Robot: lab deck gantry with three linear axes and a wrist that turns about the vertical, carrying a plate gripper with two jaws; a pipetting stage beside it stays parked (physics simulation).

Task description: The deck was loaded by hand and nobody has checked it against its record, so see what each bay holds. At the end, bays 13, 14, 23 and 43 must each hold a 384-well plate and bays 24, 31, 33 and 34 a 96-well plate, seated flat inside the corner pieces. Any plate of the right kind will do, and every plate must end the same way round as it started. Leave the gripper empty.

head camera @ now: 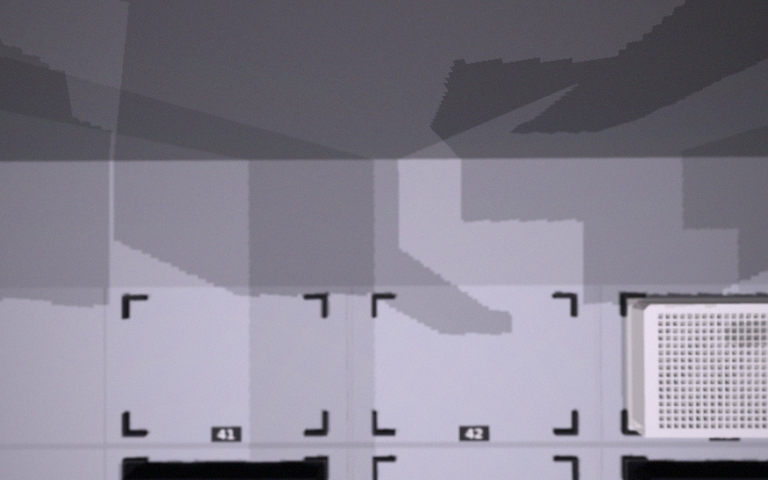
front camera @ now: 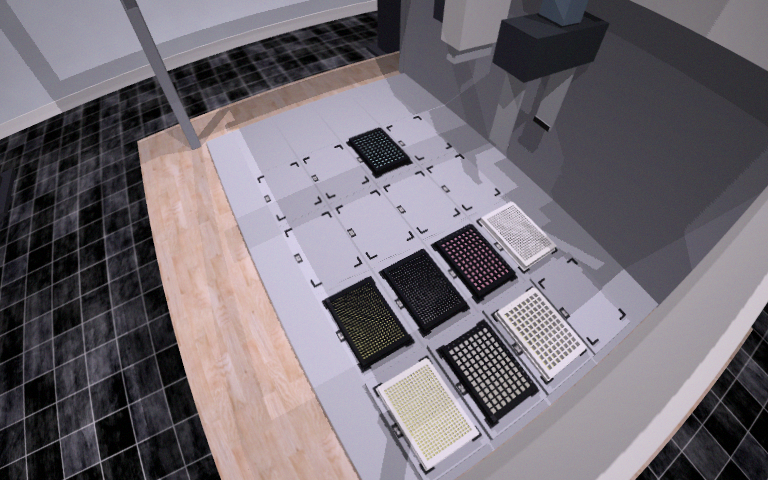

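Seen in the pictures: gripper, between the fingertips: (front camera: 521, 134); robot's base, origin of its link: (front camera: 259, 179).
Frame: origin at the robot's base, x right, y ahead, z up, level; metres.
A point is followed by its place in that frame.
Observation:
My gripper (front camera: 523, 133) {x -0.400, y 0.300, z 0.160 m} is open and empty, raised above the back right of the deck. In the front view, bay 13 holds a black 384-well plate with yellow wells (front camera: 368, 322) {x -0.042, y 0.399, z 0.014 m}, bay 23 a black 384-well plate (front camera: 424, 290) {x -0.146, y 0.398, z 0.014 m}, bay 43 a white 384-well plate (front camera: 518, 233) {x -0.360, y 0.395, z 0.014 m} (head camera: 707, 370) {x -0.364, y 0.369, z 0.014 m}, and bay 14 a white 384-well plate with pale yellow wells (front camera: 427, 413) {x -0.042, y 0.559, z 0.024 m}. Bay 31 holds a dark 96-well plate (front camera: 378, 151) {x -0.251, y 0.074, z 0.013 m}, bay 33 a black one with pink wells (front camera: 474, 260) {x -0.254, y 0.395, z 0.009 m}, bay 24 a black one with pale wells (front camera: 488, 370) {x -0.148, y 0.557, z 0.025 m}, bay 34 a white 96-well plate (front camera: 540, 332) {x -0.256, y 0.557, z 0.021 m}. All look flat inside their corners.
Bay 41 (head camera: 225, 362) {x -0.365, y 0.064, z 0.000 m} and bay 42 (head camera: 474, 373) {x -0.357, y 0.228, z 0.000 m} show corner pieces and no plate. Bays 11, 21, 12, 22, 32 and 44 also hold no plate in the front view. A pale column (front camera: 472, 25) {x -0.343, y 0.197, z 0.316 m} of the machine stands behind the deck. A grey post (front camera: 164, 76) {x 0.100, y -0.207, z 0.189 m} rises at the far left.

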